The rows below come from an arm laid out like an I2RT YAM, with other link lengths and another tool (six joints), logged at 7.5 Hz.
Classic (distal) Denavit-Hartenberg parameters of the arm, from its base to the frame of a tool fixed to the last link. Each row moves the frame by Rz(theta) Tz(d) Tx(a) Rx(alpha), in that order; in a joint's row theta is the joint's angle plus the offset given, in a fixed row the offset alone. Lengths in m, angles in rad.
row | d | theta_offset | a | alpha
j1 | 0.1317 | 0 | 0.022 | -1.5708
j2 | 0 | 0 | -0.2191 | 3.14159
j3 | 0 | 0.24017 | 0.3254 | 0
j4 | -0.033 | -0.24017 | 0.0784 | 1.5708
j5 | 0.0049 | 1.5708 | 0 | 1.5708
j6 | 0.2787 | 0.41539 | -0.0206 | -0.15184
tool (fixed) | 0.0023 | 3.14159 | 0 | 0
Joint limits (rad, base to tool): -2.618..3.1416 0..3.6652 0..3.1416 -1.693..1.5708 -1.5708..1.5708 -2.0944..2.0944
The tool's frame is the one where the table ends.
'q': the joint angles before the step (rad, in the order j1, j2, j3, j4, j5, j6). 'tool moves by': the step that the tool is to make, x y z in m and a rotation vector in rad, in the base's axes. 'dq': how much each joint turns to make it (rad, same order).
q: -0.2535 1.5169 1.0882 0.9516 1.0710 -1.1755
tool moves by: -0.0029 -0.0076 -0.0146 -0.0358 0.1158 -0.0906
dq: -0.0012 0.1079 0.0341 0.1671 0.0411 -0.2212
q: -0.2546 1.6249 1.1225 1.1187 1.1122 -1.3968
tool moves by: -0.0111 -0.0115 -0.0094 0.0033 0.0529 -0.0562
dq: -0.0195 0.0213 0.0009 0.0312 0.0237 -0.0695
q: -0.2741 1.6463 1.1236 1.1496 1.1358 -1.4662
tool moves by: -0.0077 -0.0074 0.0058 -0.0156 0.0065 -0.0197
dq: -0.0193 0.0001 0.0001 0.0271 -0.0098 -0.0321
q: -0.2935 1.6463 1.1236 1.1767 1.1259 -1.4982
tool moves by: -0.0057 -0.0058 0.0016 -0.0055 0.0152 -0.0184
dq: -0.0139 -0.0002 -0.0001 0.0089 -0.0024 -0.0243
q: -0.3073 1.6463 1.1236 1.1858 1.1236 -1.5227
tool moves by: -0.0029 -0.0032 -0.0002 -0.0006 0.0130 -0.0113
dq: -0.0071 0.0002 0.0002 0.0007 0.0005 -0.0143
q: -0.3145 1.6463 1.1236 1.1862 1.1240 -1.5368
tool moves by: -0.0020 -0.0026 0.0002 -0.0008 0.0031 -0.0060
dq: -0.0061 0.0001 0.0003 -0.0002 -0.0011 -0.0030
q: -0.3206 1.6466 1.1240 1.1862 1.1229 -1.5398
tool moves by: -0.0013 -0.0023 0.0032 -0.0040 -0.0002 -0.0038
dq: -0.0058 0.0003 0.0060 -0.0007 -0.0039 -0.0039
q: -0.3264 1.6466 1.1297 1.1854 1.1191 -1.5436
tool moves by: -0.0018 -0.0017 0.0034 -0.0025 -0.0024 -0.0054
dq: -0.0040 -0.0001 0.0069 0.0004 0.0001 -0.0048
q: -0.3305 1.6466 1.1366 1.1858 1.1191 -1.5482
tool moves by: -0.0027 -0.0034 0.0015 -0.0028 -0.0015 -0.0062
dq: -0.0085 -0.0001 0.0015 0.0012 -0.0031 -0.0005
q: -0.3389 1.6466 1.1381 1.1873 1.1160 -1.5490
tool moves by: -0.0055 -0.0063 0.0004 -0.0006 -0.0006 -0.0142
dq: -0.0149 0.0001 0.0007 -0.0002 -0.0008 0.0003
